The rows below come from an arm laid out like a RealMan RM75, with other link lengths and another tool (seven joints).
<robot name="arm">
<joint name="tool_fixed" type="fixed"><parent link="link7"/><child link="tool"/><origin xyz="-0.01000 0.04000 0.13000" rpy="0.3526 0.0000 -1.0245"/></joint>
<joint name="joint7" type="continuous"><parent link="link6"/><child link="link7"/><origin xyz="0.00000 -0.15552 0.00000" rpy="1.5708 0.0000 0.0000"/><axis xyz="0 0 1"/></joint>
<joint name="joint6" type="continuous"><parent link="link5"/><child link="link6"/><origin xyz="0.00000 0.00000 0.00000" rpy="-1.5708 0.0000 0.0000"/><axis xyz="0 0 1"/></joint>
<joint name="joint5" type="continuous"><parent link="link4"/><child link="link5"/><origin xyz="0.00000 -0.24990 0.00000" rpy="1.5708 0.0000 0.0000"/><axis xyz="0 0 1"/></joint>
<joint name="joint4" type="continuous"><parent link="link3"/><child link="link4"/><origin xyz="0.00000 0.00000 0.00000" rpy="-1.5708 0.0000 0.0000"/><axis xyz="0 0 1"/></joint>
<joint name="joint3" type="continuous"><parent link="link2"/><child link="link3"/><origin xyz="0.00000 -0.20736 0.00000" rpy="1.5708 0.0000 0.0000"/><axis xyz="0 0 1"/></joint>
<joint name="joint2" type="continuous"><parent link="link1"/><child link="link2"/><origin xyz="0.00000 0.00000 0.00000" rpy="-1.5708 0.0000 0.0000"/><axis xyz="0 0 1"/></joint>
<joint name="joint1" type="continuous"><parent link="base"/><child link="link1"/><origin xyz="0.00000 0.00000 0.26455"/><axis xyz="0 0 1"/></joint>
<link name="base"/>
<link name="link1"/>
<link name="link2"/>
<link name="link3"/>
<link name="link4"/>
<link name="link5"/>
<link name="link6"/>
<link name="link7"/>
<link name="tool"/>
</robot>
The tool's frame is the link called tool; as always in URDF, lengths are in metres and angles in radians. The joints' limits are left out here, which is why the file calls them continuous.
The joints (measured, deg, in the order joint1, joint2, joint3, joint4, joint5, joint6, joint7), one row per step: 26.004 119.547 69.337 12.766 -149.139 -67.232 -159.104; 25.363 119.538 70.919 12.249 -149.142 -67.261 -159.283; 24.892 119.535 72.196 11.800 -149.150 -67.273 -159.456; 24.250 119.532 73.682 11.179 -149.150 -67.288 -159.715; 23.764 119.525 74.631 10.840 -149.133 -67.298 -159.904; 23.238 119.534 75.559 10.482 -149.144 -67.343 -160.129; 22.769 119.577 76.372 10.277 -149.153 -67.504 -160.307; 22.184 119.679 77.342 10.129 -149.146 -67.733 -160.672; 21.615 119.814 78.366 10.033 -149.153 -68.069 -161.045; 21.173 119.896 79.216 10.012 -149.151 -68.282 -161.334
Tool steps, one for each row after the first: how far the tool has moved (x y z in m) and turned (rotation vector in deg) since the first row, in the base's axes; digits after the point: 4 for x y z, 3 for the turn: 0.0136 -0.0043 0.0075 1.154 0.151 -1.825; 0.0244 -0.0081 0.0134 2.062 0.228 -3.291; 0.0384 -0.0137 0.0200 3.096 0.216 -5.185; 0.0476 -0.0180 0.0244 3.783 0.214 -6.438; 0.0569 -0.0227 0.0284 4.445 0.157 -7.699; 0.0638 -0.0269 0.0321 5.110 0.209 -8.630; 0.0712 -0.0319 0.0363 5.964 0.211 -9.686; 0.0777 -0.0369 0.0408 6.918 0.262 -10.629; 0.0829 -0.0408 0.0446 7.704 0.319 -11.392
